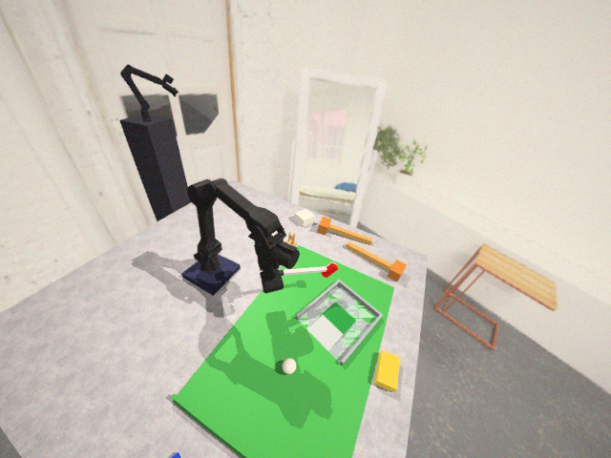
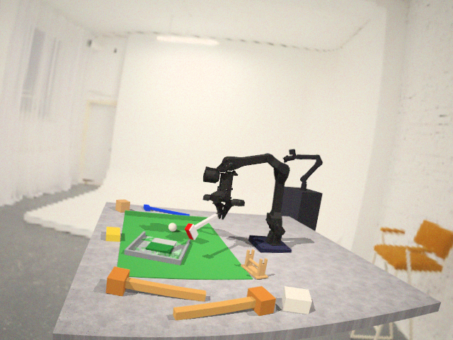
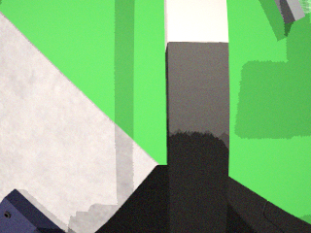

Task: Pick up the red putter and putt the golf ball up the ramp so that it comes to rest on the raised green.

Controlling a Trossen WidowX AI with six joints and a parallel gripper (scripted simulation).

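The red putter lies 10 cm ahead of my gripper tip, 7 cm to the left of it and 1 cm above it. Also, from my gripper tip: wooden stool (2 cm behind, 28 cm to the left, 10 cm below); then white golf ball (15 cm ahead, 21 cm to the right, 11 cm below); then green mat (18 cm ahead, 7 cm to the right, 13 cm below).
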